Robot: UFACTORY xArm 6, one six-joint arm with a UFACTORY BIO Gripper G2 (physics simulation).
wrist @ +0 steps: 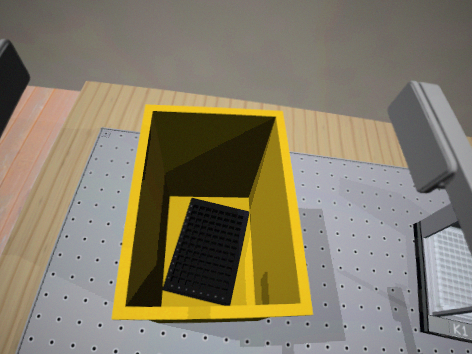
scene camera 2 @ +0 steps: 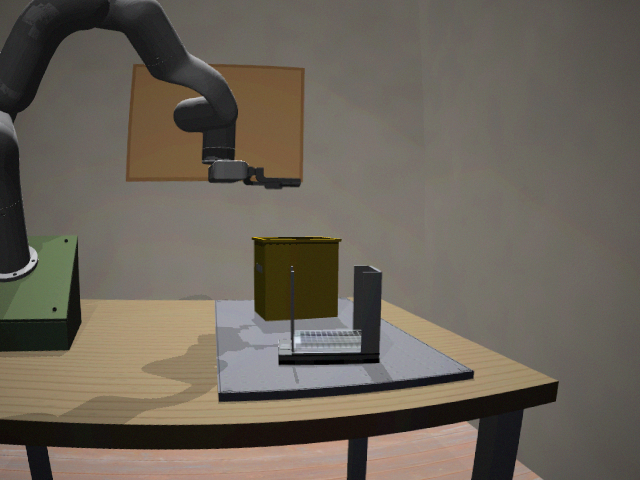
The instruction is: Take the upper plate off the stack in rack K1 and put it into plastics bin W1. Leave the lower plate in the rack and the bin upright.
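Seen in the pictures: hand at its tool point: (wrist: 222, 116) (scene camera 2: 281, 184); arm's base at its link origin: (scene camera 2: 9, 263).
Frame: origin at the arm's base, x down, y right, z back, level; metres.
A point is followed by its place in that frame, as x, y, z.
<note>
The black upper plate (wrist: 210, 252) {0.128, -0.075, -0.643} lies at the bottom of the yellow bin W1 (scene camera 2: 299, 281) {0.048, -0.017, -0.637} (wrist: 215, 312) {-0.046, -0.076, -0.557}, turned a little askew, with its wells facing up. The bin stands upright. In the scene view its walls hide the plate. The clear lower plate (scene camera 2: 328, 339) {0.100, 0.287, -0.594} (wrist: 451, 267) {0.100, 0.253, -0.610} sits in rack K1 (scene camera 2: 370, 310) {0.048, 0.331, -0.645} (wrist: 460, 330) {0.116, 0.250, -0.531}, between the rack's uprights. My gripper (scene camera 2: 284, 182) (wrist: 220, 108) {-0.171, -0.080, -0.610} is open and empty, high above the bin, with its two fingers wide apart at the sides of the wrist view.
Bin and rack stand on a grey perforated board (scene camera 2: 248, 382) {0.134, 0.363, -0.449} (wrist: 80, 240) {0.134, -0.248, -0.658} on the wooden table (scene camera 2: 129, 330) {0.147, -0.020, -0.257} (wrist: 120, 102) {0.147, -0.244, -0.920}. The rack's tall grey uprights rise in front of the bin in the scene view. The green arm base (scene camera 2: 36, 289) {0.044, 0.068, -0.078} is at the left.
</note>
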